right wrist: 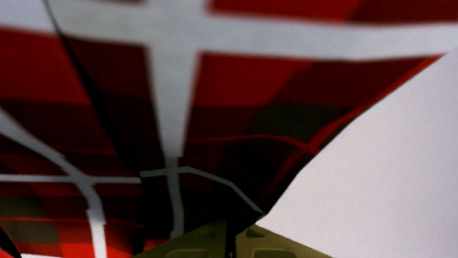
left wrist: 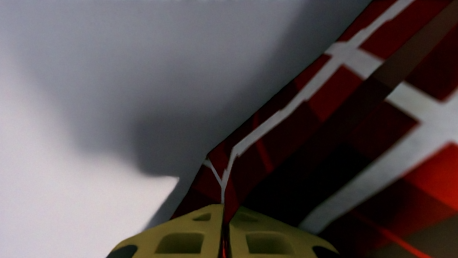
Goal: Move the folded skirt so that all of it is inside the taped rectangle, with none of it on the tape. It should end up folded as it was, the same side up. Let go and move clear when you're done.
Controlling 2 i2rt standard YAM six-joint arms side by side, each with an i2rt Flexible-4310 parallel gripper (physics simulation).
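The folded skirt (left wrist: 345,200) (right wrist: 240,85), red plaid with white and dark bands, fills the right side of the left wrist view and much of the right wrist view. My left gripper (left wrist: 225,215) is shut on the skirt, with cloth pinched between its fingertips and creased above them. My right gripper (right wrist: 230,231) is shut on another part of the skirt near its edge, and the cloth bunches in dark folds there. The taped rectangle does not show in either view. The skirt's far layers are hidden, so I cannot tell its whole outline.
The white table top (left wrist: 45,210) (right wrist: 390,175) shows beside the skirt in both views. A soft grey shadow lies across it at the upper left and middle of the left wrist view.
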